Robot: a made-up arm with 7 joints.
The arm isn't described. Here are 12 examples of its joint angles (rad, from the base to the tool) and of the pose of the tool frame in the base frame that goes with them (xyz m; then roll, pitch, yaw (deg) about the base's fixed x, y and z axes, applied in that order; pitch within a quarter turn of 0, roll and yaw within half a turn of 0).
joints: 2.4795 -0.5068 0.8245 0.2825 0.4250 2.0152 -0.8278
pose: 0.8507 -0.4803 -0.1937 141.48 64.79 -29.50
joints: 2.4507 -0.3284 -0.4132 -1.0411 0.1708 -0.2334 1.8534
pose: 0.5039 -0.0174 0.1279 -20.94 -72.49 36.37
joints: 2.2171 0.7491 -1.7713 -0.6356 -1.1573 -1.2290 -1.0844
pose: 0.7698 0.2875 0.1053 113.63 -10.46 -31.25
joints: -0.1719 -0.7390 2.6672 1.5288 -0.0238 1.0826 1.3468
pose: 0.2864 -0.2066 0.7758 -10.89 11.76 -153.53
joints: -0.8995 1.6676 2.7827 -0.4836 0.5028 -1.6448 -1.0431
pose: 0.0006 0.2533 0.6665 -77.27 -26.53 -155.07
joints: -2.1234 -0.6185 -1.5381 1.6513 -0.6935 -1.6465 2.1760
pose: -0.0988 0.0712 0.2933 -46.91 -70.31 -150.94
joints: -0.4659 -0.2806 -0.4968 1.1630 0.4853 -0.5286 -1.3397
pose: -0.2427 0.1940 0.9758 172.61 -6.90 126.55
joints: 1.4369 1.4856 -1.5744 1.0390 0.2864 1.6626 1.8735
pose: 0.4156 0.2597 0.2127 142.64 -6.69 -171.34
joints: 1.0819 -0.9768 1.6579 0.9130 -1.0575 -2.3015 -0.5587
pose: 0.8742 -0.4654 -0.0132 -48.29 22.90 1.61
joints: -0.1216 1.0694 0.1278 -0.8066 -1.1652 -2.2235 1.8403
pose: 0.4421 -0.1551 0.8911 26.73 -33.44 71.98
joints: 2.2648 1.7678 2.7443 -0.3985 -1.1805 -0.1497 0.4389
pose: -0.0539 0.3327 0.3284 -132.93 -29.42 57.74
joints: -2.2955 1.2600 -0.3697 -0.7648 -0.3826 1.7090 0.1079
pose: -0.5120 -0.1690 0.9208 138.47 -68.13 -78.20
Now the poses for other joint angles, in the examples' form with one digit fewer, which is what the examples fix.
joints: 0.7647 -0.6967 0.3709 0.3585 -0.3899 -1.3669 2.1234
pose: 0.180 -0.174 0.545 -115.3 31.2 -178.6
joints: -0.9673 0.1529 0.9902 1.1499 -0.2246 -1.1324 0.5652
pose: 0.334 -0.241 0.954 9.4 -45.0 -0.6
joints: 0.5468 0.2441 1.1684 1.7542 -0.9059 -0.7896 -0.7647
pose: 1.032 -0.373 0.226 60.5 3.4 -46.8
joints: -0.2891 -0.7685 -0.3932 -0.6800 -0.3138 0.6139 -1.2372
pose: -0.123 -0.395 1.033 130.9 -32.8 -140.6
